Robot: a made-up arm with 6 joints.
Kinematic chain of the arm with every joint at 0, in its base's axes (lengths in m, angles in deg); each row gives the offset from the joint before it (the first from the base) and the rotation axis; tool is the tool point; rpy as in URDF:
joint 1: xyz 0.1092 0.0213 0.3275 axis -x
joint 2: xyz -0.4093 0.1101 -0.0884 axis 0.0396 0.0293 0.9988
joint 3: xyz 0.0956 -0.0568 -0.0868 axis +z
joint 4: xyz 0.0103 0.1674 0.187 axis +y
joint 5: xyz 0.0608 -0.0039 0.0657 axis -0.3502 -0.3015 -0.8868
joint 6: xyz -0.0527 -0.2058 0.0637 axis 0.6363 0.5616 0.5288
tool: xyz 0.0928 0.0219 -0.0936 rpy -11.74 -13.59 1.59
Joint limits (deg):
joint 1: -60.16..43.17
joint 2: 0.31..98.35
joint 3: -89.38..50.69
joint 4: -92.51..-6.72
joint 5: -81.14..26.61
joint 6: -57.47..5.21
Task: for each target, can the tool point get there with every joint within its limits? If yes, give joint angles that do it. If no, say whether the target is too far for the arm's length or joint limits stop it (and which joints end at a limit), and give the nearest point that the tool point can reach.
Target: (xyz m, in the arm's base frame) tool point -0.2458 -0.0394 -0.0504
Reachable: no: joint limits stop it (at a limit: joint 1, joint 2, joint 3, joint 4, joint 6) | nearest point -0.1481 -0.1401 0.1081 | short by 0.212 m
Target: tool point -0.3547 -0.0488 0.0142
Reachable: no: joint limits stop it (at a limit: joint 1, joint 2, joint 3, joint 4, joint 6) | nearest point -0.2184 -0.1504 0.1558 | short by 0.221 m
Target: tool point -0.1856 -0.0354 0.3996
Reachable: yes | joints -32.00 50.01 -5.22 -72.80 16.06 -52.42
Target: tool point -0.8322 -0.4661 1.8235
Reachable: no: too far | nearest point -0.3918 -0.0138 0.8275 | short by 1.179 m
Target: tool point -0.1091 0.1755 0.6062
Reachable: yes | joints -24.47 61.20 -19.36 -60.68 -36.50 -18.83
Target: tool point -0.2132 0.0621 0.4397
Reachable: yes | joints -26.37 35.42 -43.48 -65.81 17.64 -3.34
